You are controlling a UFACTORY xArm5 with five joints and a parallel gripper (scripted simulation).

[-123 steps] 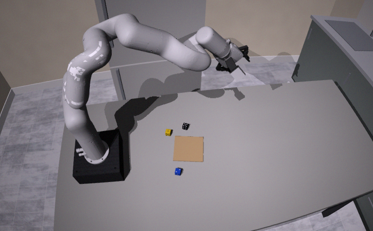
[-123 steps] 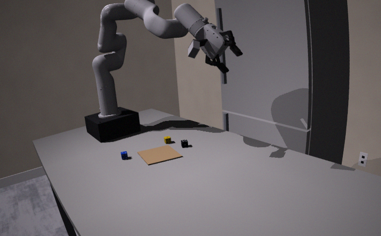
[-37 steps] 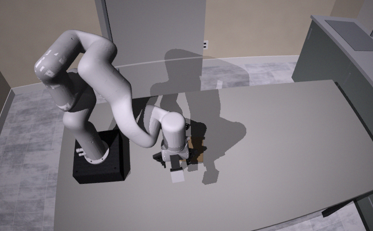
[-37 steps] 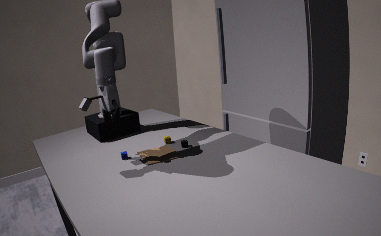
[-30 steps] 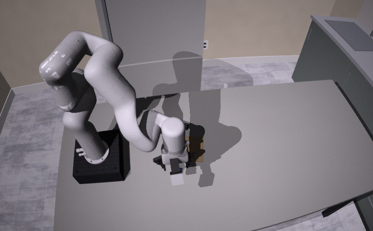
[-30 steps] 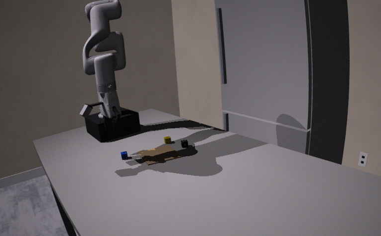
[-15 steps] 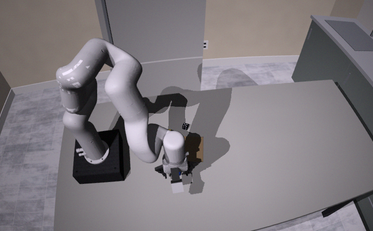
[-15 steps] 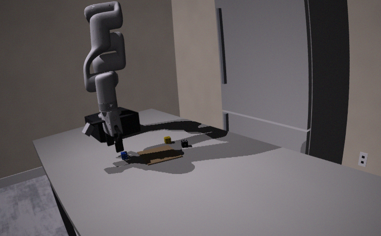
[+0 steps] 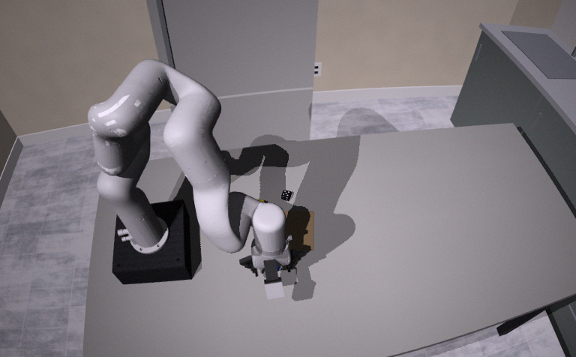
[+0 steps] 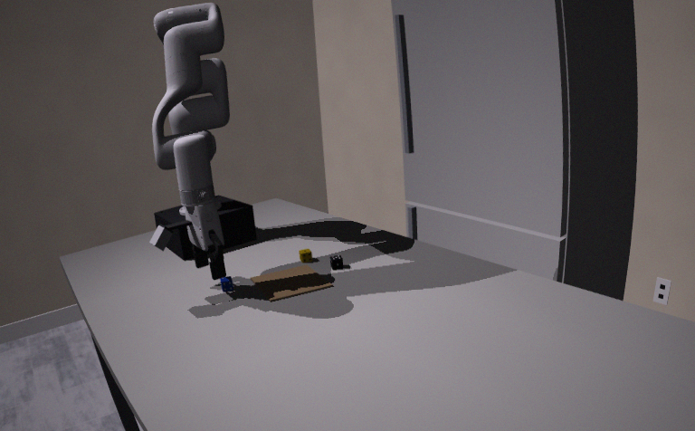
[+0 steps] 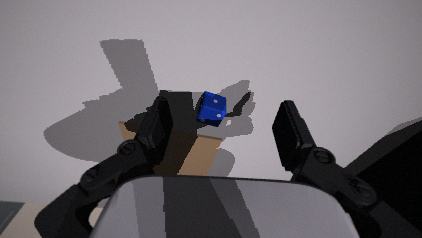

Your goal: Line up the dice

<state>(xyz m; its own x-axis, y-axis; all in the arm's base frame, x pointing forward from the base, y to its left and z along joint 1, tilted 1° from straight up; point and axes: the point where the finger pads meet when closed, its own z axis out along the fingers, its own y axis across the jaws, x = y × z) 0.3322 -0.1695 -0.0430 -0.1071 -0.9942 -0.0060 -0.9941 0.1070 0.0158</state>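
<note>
Right now my hand is 1 cm short of the blue die, 3 cm to the right of it and 4 cm above it. From my hand the other things lie so: black die (11 cm ahead, 27 cm to the left, 4 cm below); then mat (10 cm ahead, 14 cm to the left, 5 cm below); then yellow die (2 cm ahead, 25 cm to the left, 4 cm below).
</note>
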